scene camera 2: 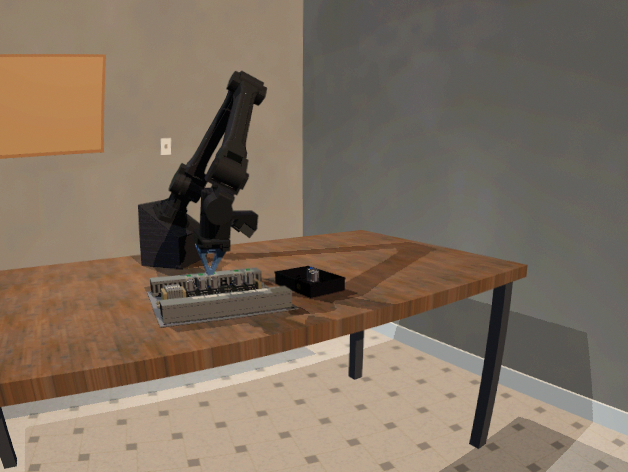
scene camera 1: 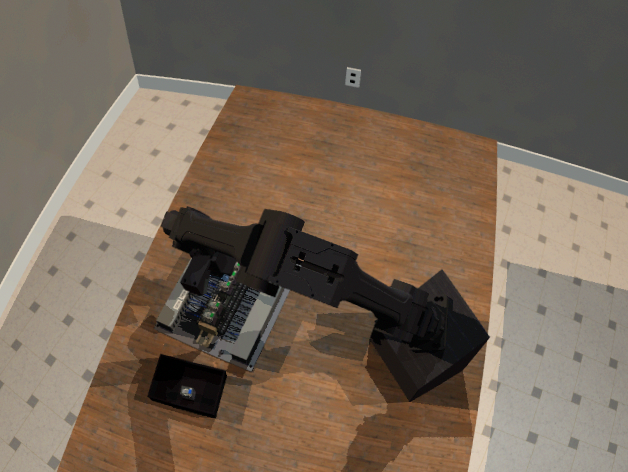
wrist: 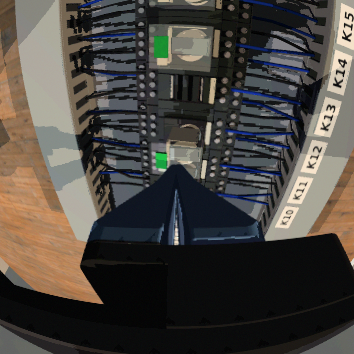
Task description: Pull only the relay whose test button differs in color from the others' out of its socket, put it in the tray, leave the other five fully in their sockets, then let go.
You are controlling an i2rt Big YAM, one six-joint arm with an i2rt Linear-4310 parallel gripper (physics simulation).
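Places are measured from the arm's base along level axes (x ahead, y left, z up), in millimetres.
Where they show: gripper, fingertip midpoint: [scene camera 2: 210, 274] [scene camera 1: 226, 279] [wrist: 175, 173]; arm's base, link origin: [scene camera 2: 170, 216] [scene camera 1: 428, 323].
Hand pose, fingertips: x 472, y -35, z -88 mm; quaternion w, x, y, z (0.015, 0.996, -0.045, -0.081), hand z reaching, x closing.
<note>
Each offset is from my fingertips to the top centre of the thing. "spot": to the spot under its first point.
A relay with a blue button @(dy +291, dx +6, dz -21 mm) [scene camera 1: 187, 392] [scene camera 2: 312, 275] lies in the black tray @(spot: dy +288, dx +94, dz -33 mm) [scene camera 1: 153, 379] [scene camera 2: 325, 287]. Relays with green test buttons stand in a row on the panel. In the wrist view, one green-button relay @(dy +9, dx +1, dz +2 mm) [wrist: 186, 154] is right at the tips of my gripper [wrist: 175, 173] [scene camera 2: 210, 272], which is shut with no relay between its fingers. Whether the tips touch it, and whether it is fully seated, I cannot tell. A socket with dark slots @(dy +24, dx +2, dz -36 mm) [wrist: 186, 89] stands empty between that relay and another green-button relay @(dy +69, dx +8, dz +1 mm) [wrist: 192, 47]. In scene camera 1 the arm hides the fingers and part of the row.
Grey wire ducts [wrist: 42, 100] [scene camera 2: 225, 304] run along both sides of the row, with blue and black wires between. Labels K10 to K15 sit on one duct. The tray stands beside one end of the panel. The arm's base block [scene camera 1: 431, 370] [scene camera 2: 162, 236] stands on the table.
</note>
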